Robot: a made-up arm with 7 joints.
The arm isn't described. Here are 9 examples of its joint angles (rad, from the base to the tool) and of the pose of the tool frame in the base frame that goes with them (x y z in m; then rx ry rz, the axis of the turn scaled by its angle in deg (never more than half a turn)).
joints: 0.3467 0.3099 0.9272 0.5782 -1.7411 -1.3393 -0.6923
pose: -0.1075 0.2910 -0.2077 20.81 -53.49 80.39
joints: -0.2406 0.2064 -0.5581 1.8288 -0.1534 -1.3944 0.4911
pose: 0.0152 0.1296 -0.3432 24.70 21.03 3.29
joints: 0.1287 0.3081 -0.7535 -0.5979 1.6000 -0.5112 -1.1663
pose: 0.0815 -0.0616 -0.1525 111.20 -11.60 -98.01
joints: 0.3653 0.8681 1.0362 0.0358 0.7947 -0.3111 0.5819
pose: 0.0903 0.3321 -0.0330 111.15 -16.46 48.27
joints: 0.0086 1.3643 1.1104 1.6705 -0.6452 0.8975 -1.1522
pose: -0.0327 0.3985 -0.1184 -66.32 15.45 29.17
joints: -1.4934 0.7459 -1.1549 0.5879 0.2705 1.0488 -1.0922
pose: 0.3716 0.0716 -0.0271 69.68 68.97 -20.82
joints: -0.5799 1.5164 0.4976 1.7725 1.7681 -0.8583 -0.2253
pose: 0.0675 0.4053 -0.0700 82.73 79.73 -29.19
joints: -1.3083 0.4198 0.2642 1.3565 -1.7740 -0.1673 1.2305
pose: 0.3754 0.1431 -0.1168 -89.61 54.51 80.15
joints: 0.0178 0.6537 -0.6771 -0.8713 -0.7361 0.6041 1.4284
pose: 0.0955 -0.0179 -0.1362 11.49 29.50 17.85
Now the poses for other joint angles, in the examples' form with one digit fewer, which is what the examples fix.
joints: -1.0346 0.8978 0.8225 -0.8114 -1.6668 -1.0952 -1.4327
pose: 0.045 0.174 0.126 -59.2 153.4 47.2
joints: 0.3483 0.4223 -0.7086 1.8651 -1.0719 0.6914 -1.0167
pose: -0.252 0.215 -0.219 -66.2 127.8 47.6
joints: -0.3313 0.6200 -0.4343 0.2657 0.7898 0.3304 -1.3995
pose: 0.231 0.118 -0.238 58.6 81.1 -76.7
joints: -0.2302 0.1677 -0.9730 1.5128 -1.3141 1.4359 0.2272
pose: -0.041 0.088 -0.346 -3.4 171.2 12.3
